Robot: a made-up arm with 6 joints.
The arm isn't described. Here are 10 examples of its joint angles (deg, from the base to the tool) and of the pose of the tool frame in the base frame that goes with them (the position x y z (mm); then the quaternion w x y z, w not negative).
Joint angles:
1: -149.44 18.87 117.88 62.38 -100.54 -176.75
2: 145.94 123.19 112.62 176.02 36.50 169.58
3: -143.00 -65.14 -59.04 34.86 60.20 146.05
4: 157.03 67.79 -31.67 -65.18 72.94 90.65
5: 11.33 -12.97 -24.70 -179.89 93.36 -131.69
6: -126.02 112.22 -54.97 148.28 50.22 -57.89
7: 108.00 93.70 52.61 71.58 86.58 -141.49
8: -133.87 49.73 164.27 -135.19 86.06 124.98
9: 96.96 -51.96 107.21 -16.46 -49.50 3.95
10: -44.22 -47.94 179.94 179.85 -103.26 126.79
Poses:
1: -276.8 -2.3 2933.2 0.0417 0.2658 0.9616 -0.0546
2: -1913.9 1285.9 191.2 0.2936 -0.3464 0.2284 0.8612
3: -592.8 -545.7 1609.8 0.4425 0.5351 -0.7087 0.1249
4: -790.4 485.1 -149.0 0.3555 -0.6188 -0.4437 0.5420
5: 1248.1 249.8 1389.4 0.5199 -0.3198 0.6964 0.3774
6: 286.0 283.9 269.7 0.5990 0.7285 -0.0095 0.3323
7: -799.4 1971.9 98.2 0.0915 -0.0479 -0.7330 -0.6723
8: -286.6 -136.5 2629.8 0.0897 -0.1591 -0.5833 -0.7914
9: 179.2 -1750.8 1916.7 0.2939 0.5725 -0.5804 0.4990
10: -765.2 744.1 337.8 0.7601 0.4850 0.0429 -0.4304
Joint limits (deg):
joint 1: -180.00..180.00
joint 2: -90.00..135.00
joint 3: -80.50..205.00
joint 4: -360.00..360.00
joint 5: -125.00..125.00
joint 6: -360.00..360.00
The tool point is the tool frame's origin. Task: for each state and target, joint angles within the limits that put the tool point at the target. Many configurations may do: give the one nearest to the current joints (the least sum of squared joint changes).
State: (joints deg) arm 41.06 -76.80 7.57 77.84 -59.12 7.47
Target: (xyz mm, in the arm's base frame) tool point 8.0 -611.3 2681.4
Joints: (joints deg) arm 78.29 -61.57 27.83 81.54 -56.86 7.47
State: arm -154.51 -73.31 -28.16 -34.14 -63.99 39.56
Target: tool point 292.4 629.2 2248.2
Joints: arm -109.19 -90.00 3.94 -27.35 -71.42 39.56
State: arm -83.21 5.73 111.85 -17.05 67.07 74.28
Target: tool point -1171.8 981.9 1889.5
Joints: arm -41.86 -26.58 132.75 -20.04 68.06 74.28
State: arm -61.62 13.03 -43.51 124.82 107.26 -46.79
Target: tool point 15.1 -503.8 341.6
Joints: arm -100.60 32.60 -64.36 135.87 104.28 -46.79
